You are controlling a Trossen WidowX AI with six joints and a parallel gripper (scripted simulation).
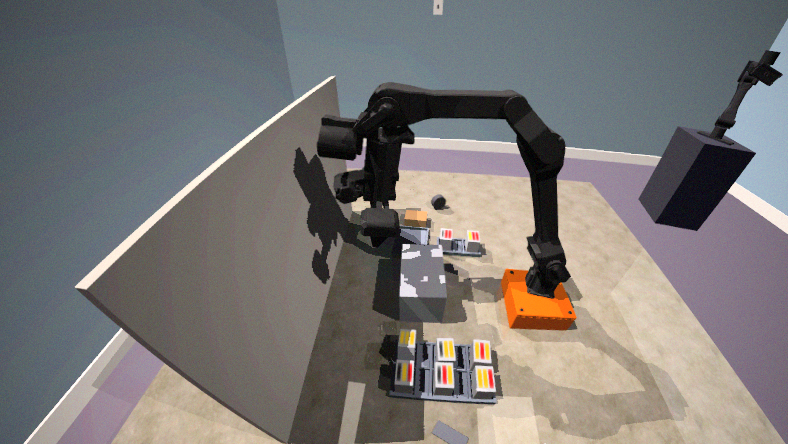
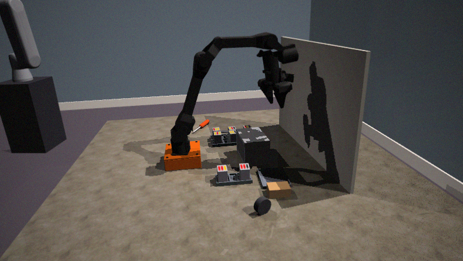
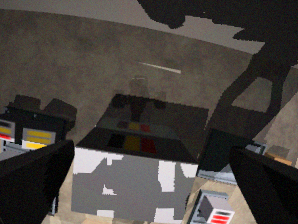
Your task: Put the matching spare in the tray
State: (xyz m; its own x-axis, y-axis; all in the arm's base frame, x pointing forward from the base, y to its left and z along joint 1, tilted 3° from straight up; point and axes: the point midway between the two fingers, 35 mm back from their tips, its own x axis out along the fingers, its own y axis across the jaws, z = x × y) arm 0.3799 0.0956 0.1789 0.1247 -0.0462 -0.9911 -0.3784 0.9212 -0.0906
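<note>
Right now my gripper tip is 20 cm to the right of the grey spare, 17 cm above it and 12 cm past it. Also, from my gripper tip: grey-blue tray (21 cm to the right, 21 cm below, 2 cm behind); then tall white panel (14 cm ahead, 3 cm to the left, 1 cm above); then plain grey box (16 cm below, 10 cm behind, 2 cm to the right).
</note>
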